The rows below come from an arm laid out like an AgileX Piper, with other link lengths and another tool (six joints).
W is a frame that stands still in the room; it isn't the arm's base.
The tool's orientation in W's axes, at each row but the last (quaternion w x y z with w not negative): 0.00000, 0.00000, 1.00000, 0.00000; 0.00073, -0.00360, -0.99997, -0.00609; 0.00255, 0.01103, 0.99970, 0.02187; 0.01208, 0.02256, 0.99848, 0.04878; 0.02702, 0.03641, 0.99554, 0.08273
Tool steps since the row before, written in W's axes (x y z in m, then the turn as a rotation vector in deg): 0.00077, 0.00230, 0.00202, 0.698, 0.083, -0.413; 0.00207, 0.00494, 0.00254, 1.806, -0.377, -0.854; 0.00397, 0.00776, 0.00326, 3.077, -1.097, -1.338; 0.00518, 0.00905, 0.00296, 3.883, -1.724, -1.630; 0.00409, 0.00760, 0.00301, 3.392, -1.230, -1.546
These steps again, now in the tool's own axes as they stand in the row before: -0.00077, 0.00230, -0.00202, -0.698, 0.083, 0.413; -0.00203, 0.00499, -0.00248, -1.810, -0.374, 0.847; -0.00381, 0.00798, -0.00290, -3.094, -1.087, 1.306; -0.00482, 0.00951, -0.00193, -3.922, -1.703, 1.557; -0.00363, 0.00826, -0.00148, -3.399, -1.237, 1.525
